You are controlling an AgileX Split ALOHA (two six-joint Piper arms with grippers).
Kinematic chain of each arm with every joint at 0, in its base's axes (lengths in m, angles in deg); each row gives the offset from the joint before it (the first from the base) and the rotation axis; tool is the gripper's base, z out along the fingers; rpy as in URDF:
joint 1: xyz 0 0 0.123 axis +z
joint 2: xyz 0 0 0 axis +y
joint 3: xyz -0.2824 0 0.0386 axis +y
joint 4: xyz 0.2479 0 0.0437 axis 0.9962 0 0.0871
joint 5: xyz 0 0 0 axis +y
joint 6: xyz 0.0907 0 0.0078 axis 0.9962 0 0.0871
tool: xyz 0 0 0 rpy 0 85 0
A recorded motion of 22 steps. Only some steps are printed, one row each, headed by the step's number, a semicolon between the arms.
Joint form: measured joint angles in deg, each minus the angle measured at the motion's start. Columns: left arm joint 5, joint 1, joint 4, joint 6, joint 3, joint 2; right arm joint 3, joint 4, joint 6, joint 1, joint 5, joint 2.
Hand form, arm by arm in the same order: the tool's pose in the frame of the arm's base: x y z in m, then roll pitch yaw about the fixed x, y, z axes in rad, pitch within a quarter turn. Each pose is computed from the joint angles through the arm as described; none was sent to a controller.
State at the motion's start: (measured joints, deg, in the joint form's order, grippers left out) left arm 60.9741 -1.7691 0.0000 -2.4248 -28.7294 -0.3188; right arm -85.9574 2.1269 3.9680 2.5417 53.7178 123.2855
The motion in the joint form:
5: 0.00 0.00 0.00 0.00 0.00 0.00; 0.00 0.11 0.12 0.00 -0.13 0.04
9: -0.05 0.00 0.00 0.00 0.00 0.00; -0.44 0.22 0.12 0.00 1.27 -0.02
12: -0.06 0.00 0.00 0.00 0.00 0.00; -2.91 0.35 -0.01 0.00 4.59 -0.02
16: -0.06 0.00 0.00 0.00 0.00 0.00; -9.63 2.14 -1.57 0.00 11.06 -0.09
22: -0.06 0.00 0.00 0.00 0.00 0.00; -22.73 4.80 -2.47 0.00 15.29 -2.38
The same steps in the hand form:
5: -0.0060 0.0002 0.2773 -3.0585 1.0991 -3.0792; 0.4167 0.0214 0.1313 3.1036 0.0677 3.0913
9: -0.0060 0.0002 0.2773 -3.0583 1.1000 -3.0791; 0.4161 0.0215 0.1333 3.1030 0.0518 3.0910
12: -0.0060 0.0002 0.2773 -3.0583 1.1001 -3.0790; 0.4194 0.0220 0.1431 3.1013 0.0369 3.0941
16: -0.0060 0.0002 0.2773 -3.0583 1.1001 -3.0790; 0.4302 0.0252 0.1713 3.0710 0.0416 3.1124
22: -0.0060 0.0002 0.2773 -3.0583 1.1001 -3.0790; 0.4504 0.0303 0.2479 3.0119 0.2344 3.1148

